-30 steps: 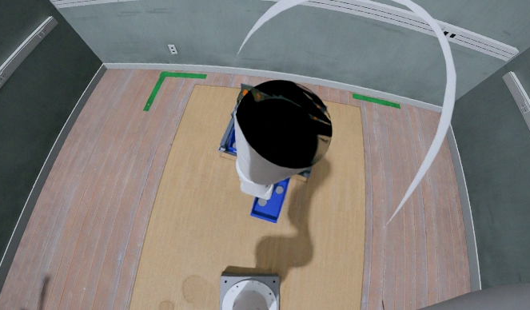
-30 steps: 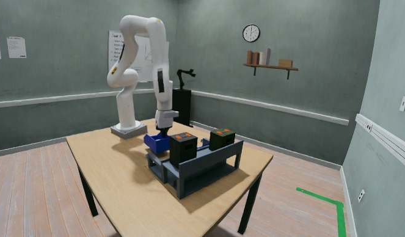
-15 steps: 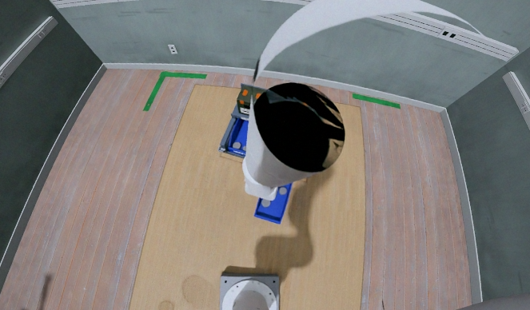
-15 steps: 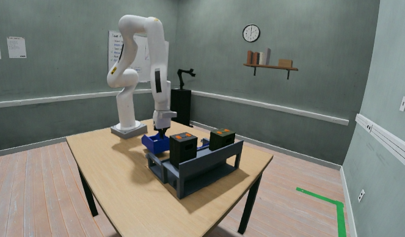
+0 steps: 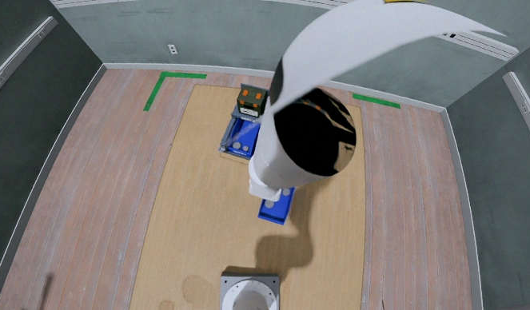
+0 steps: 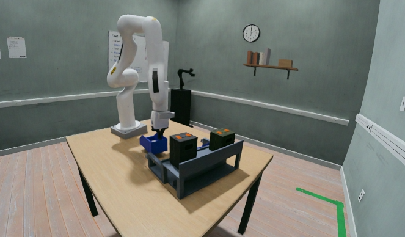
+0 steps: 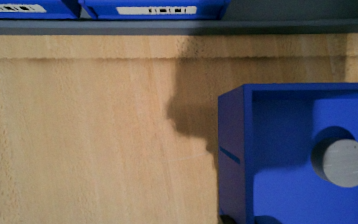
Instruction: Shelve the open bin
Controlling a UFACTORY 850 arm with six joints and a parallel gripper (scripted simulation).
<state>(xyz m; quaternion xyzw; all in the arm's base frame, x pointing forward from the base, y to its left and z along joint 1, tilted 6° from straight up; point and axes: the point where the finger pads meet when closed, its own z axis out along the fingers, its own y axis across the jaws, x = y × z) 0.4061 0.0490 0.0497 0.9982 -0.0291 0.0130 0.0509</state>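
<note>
The blue bin is 50 mm to the right of my hand, 20 mm below it and 10 mm behind it. Also, from my hand: shelf 260 mm ahead, 30 mm to the left, 30 mm below; then grey cylinder part 80 mm to the right, 50 mm below, 30 mm ahead.
</note>
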